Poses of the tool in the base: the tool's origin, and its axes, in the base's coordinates. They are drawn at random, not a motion.
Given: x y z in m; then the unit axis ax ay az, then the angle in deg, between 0 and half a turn.
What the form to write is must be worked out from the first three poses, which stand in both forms.
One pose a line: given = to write
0.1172, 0.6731, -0.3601, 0.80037, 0.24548, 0.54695, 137.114 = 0.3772, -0.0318, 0.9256, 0.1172; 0.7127, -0.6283, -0.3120, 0.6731; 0.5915, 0.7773, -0.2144, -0.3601; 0, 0, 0, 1
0.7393, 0.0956, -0.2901, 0.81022, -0.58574, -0.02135, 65.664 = 0.7980, -0.2596, -0.5439, 0.7393; -0.2985, 0.6138, -0.7309, 0.0956; 0.5235, 0.7456, 0.4124, -0.2901; 0, 0, 0, 1
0.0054, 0.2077, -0.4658, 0.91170, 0.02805, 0.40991, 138.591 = 0.7046, -0.2264, 0.6726, 0.0054; 0.3159, -0.7486, -0.5829, 0.2077; 0.6354, 0.6231, -0.4560, -0.4658; 0, 0, 0, 1
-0.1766, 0.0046, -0.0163, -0.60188, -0.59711, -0.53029, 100.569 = 0.2453, 0.9466, -0.2093, -0.1766; -0.0960, 0.2385, 0.9664, 0.0046; 0.9647, -0.2169, 0.1494, -0.0163; 0, 0, 0, 1
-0.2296, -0.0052, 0.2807, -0.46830, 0.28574, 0.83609, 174.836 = -0.5582, -0.3423, -0.7558, -0.2296; -0.1918, -0.8330, 0.5190, -0.0052; -0.8072, 0.4347, 0.3993, 0.2807; 0, 0, 0, 1
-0.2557, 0.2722, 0.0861, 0.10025, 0.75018, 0.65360, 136.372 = -0.7065, -0.3213, 0.6306, -0.2557; 0.5806, 0.2463, 0.7760, 0.2722; -0.4047, 0.9144, 0.0126, 0.0861; 0, 0, 0, 1
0.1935, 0.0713, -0.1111, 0.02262, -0.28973, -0.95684, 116.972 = -0.4528, 0.8432, -0.2897, 0.1935; -0.8623, -0.3315, 0.3828, 0.0713; 0.2268, 0.4231, 0.8772, -0.1111; 0, 0, 0, 1
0.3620, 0.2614, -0.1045, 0.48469, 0.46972, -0.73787, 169.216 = -0.5166, 0.5894, -0.6211, 0.3620; 0.3133, -0.5450, -0.7777, 0.2614; -0.7968, -0.5964, 0.0969, -0.1045; 0, 0, 0, 1
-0.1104, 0.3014, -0.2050, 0.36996, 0.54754, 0.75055, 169.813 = -0.7127, 0.2692, 0.6478, -0.1104; 0.5347, -0.3894, 0.7500, 0.3014; 0.4541, 0.8809, 0.1335, -0.2050; 0, 0, 0, 1
